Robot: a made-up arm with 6 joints.
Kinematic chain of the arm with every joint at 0, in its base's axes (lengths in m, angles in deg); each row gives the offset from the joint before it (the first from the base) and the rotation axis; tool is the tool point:
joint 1: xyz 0 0 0.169 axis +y
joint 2: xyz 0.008 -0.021 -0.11 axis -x
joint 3: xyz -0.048 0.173 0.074 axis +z
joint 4: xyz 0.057 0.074 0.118 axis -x
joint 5: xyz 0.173 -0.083 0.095 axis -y
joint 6: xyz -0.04 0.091 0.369 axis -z
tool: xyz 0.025 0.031 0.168
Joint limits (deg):
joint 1: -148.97..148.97
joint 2: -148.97..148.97
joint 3: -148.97..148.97
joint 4: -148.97..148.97
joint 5: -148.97..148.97
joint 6: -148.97..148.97
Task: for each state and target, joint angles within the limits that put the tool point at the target. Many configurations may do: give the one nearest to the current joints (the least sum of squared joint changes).
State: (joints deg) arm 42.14 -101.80 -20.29 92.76 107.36 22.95
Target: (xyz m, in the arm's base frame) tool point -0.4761 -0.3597 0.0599
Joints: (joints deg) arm 58.58 -144.22 -31.53 146.55 148.97 25.54
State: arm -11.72 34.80 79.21 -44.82 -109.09 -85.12
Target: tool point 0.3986 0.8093 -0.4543
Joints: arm -37.36 68.13 82.90 0.18 -69.86 -86.25
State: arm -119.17 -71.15 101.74 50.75 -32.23 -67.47
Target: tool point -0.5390 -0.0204 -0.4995
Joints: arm -90.31 -49.08 81.58 64.48 -5.84 -68.10
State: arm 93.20 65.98 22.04 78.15 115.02 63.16
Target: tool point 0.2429 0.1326 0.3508
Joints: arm 141.36 41.48 36.68 81.46 102.89 67.72
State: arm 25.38 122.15 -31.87 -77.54 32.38 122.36
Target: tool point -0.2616 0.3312 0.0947
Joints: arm 9.71 133.54 -15.36 -79.34 33.54 122.26
